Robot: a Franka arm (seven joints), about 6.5 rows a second.
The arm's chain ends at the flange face. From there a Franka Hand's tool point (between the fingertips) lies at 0.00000 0.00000 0.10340 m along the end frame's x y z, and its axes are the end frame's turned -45 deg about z.
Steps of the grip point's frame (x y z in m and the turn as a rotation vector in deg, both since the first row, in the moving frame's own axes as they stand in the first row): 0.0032, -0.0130, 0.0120, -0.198, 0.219, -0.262; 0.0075, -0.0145, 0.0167, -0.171, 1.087, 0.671; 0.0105, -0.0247, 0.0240, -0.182, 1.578, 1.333; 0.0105, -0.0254, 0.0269, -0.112, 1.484, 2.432; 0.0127, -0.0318, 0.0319, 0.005, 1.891, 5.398
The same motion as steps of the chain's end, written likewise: -0.0075, -0.0114, 0.0120, 0.015, 0.295, -0.262; -0.0066, -0.0144, 0.0167, 0.648, 0.890, 0.671; -0.0123, -0.0231, 0.0240, 0.987, 1.245, 1.333; -0.0126, -0.0237, 0.0269, 0.970, 1.129, 2.432; -0.0160, -0.0292, 0.0320, 1.341, 1.334, 5.398
